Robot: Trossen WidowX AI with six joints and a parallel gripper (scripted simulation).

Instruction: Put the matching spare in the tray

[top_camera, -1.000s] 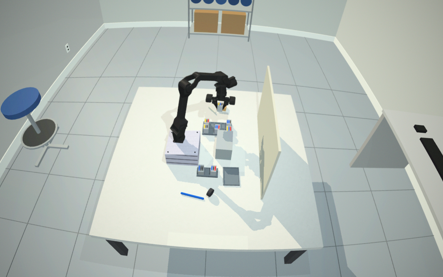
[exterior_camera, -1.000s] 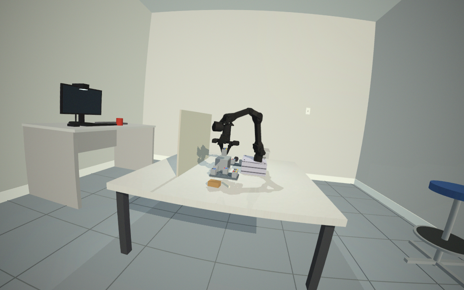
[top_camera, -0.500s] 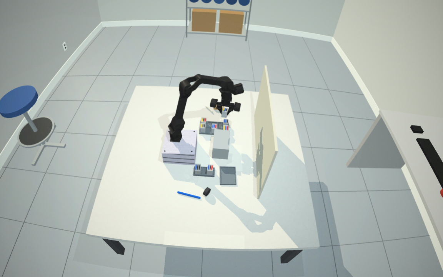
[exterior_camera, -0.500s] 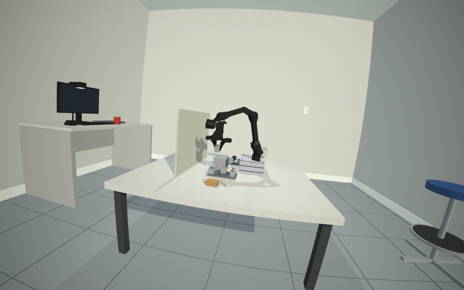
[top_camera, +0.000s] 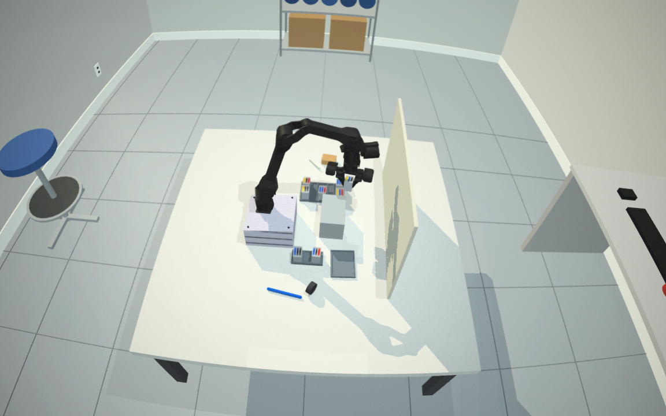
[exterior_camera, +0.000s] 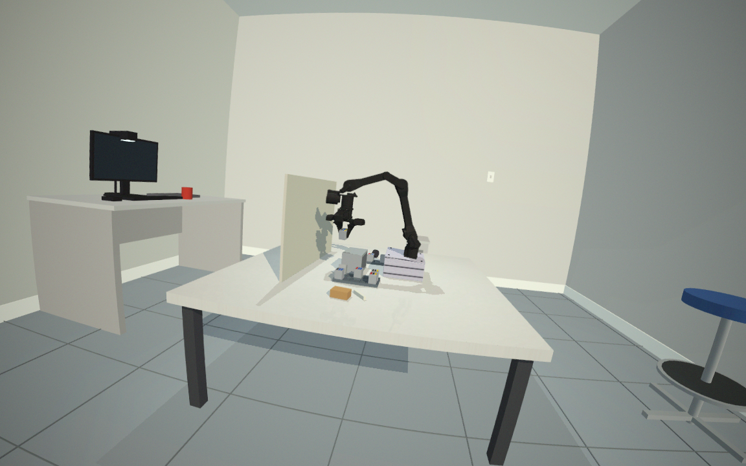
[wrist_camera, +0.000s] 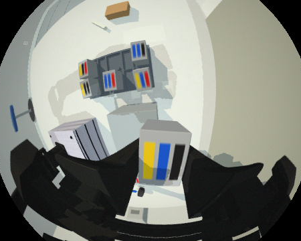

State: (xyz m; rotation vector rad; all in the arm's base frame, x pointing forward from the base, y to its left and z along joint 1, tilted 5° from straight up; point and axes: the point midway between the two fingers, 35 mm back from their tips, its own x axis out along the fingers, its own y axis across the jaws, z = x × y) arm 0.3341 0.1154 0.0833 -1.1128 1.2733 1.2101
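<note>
Now: gripper tip 2 cm short of the dark grey tray, 27 cm to the left of it and 17 cm above it. Round my gripper tip: beige panel (19 cm ahead, 5 cm to the right, 5 cm above); then spare (3 cm above); then grey mounted unit (5 cm behind, 6 cm to the right, 12 cm below).
</note>
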